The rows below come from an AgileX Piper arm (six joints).
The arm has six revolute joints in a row. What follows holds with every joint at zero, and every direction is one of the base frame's.
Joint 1 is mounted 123 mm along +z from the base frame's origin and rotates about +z.
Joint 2 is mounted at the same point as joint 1 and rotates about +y.
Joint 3 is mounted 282.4 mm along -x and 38.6 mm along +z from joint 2 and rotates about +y.
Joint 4 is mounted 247.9 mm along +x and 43.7 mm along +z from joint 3 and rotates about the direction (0.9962, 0, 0.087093).
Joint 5 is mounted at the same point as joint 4 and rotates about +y.
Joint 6 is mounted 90.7 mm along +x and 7.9 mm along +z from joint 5 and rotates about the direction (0.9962, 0, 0.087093).
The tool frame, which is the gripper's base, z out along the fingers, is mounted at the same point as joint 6; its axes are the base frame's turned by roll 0, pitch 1.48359 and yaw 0 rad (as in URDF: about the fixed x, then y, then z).
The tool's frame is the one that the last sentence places.
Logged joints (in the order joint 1, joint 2, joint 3, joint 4, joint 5, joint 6), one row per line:
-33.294, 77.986, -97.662, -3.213, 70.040, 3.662
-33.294, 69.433, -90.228, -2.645, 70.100, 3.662
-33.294, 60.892, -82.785, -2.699, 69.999, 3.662
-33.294, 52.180, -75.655, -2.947, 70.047, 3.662
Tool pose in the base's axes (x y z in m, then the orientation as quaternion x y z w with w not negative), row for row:
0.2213, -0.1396, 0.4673, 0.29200, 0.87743, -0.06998, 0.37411
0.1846, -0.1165, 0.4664, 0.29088, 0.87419, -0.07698, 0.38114
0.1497, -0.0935, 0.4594, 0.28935, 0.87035, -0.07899, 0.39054
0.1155, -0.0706, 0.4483, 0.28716, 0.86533, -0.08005, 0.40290
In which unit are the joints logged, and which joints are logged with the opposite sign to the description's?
The joints are logged in degrees. Opposite sign: joint 4.
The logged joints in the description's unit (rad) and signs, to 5 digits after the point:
-0.58109, 1.36111, -1.70452, 0.05608, 1.22243, 0.06391
-0.58109, 1.21183, -1.57478, 0.04616, 1.22348, 0.06391
-0.58109, 1.06277, -1.44487, 0.04711, 1.22171, 0.06391
-0.58109, 0.91071, -1.32043, 0.05143, 1.22255, 0.06391

